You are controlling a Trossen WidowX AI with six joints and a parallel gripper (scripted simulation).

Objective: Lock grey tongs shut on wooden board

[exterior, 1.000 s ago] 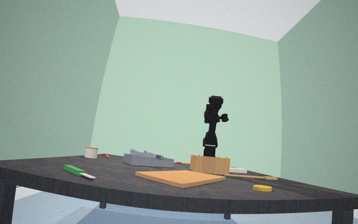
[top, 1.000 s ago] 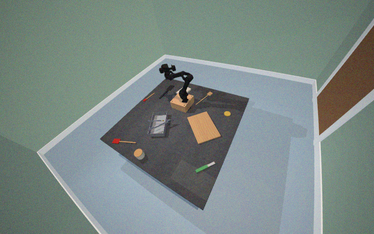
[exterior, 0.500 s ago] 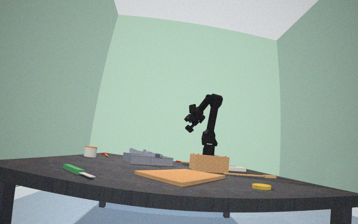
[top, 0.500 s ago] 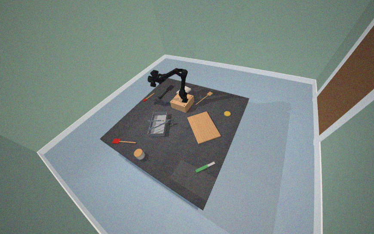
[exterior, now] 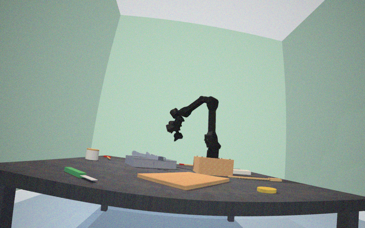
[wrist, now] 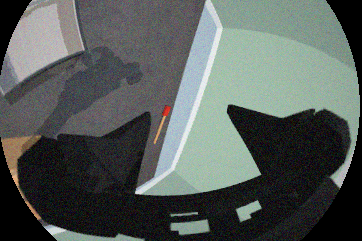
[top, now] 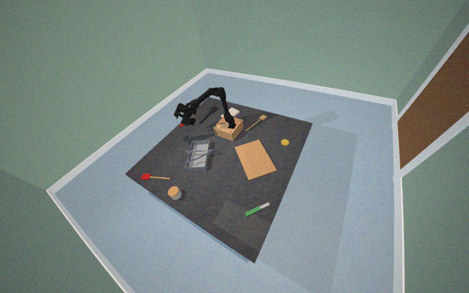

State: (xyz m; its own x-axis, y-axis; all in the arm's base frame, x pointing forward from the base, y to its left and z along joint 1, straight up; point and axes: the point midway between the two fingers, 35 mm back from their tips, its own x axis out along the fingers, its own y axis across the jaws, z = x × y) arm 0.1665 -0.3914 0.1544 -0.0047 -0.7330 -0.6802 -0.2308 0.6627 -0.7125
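The grey roasting tin lies 18 cm ahead of my gripper tip, 21 cm to the left of it and 20 cm below it. Round my gripper tip: black spatula 41 cm behind, 4 cm to the left, 23 cm below; red spatula 49 cm ahead, 9 cm to the right, 22 cm below; white block 44 cm behind, 29 cm to the left, 22 cm below.
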